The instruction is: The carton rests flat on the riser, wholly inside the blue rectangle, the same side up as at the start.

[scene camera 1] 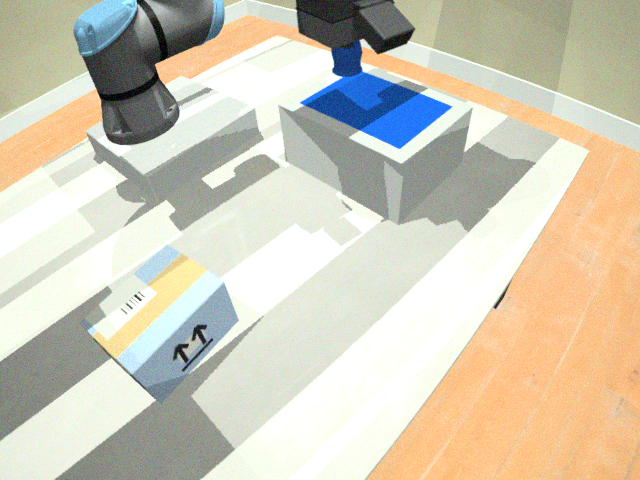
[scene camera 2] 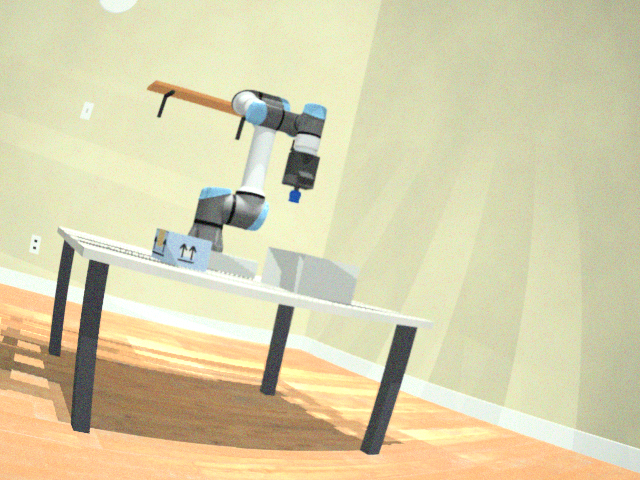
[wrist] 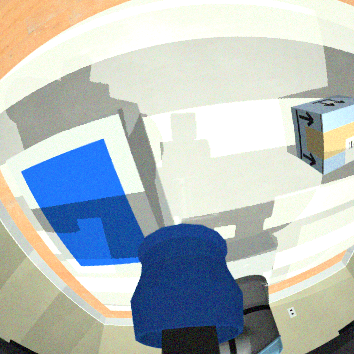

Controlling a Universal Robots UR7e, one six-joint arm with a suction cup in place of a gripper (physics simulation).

Observation:
My suction cup point(scene camera 1: 346, 61) holds nothing. The cup hangs 27 cm from the middle of a grey riser point(scene camera 2: 300, 273), above it. On the table rests a carton point(scene camera 1: 158, 325).
The carton shows as well in scene camera 2 point(scene camera 2: 170, 247) and in the wrist view point(wrist: 316, 123). My suction cup is seen too in the wrist view point(wrist: 184, 281).

